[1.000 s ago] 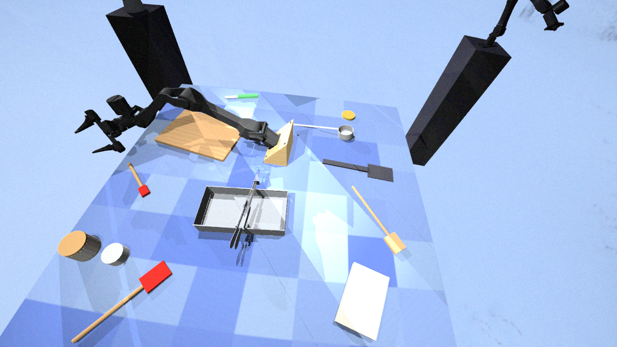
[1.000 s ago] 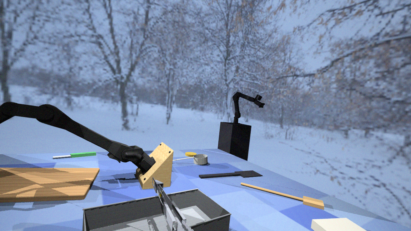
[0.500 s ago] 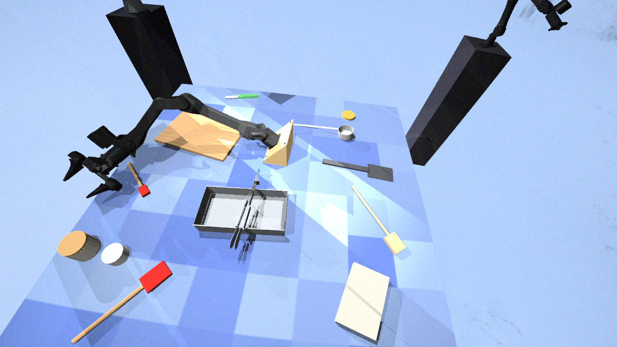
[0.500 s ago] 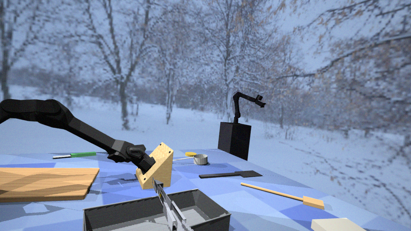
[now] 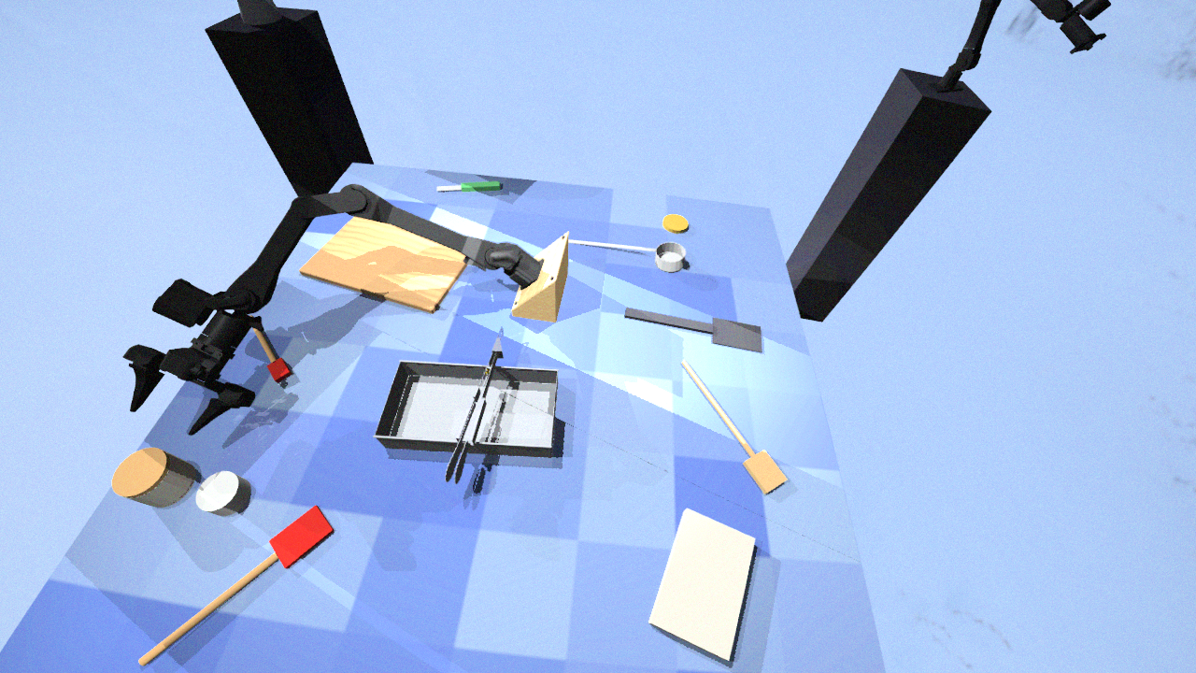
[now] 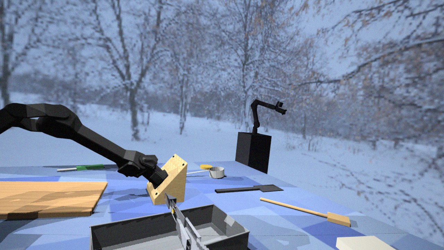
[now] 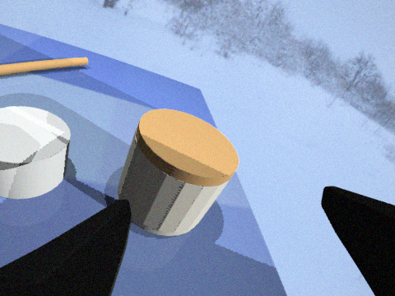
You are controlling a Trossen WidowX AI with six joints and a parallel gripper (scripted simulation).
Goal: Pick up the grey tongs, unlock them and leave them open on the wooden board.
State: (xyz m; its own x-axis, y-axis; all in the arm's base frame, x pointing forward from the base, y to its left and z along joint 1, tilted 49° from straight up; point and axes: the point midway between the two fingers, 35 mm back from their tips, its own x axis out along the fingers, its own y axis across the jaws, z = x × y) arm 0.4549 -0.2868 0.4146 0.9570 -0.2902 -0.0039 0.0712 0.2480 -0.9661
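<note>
My gripper tip is now 160 mm past the roasting tin, 480 mm to the right of it and 60 mm above it. Also, from my gripper tip: red spatula (160 mm ahead, 240 mm to the left, 80 mm below); wooden board (520 mm behind, 140 mm to the left, 80 mm below); yellow lock piece (220 mm behind, 490 mm to the left, 20 mm below).
</note>
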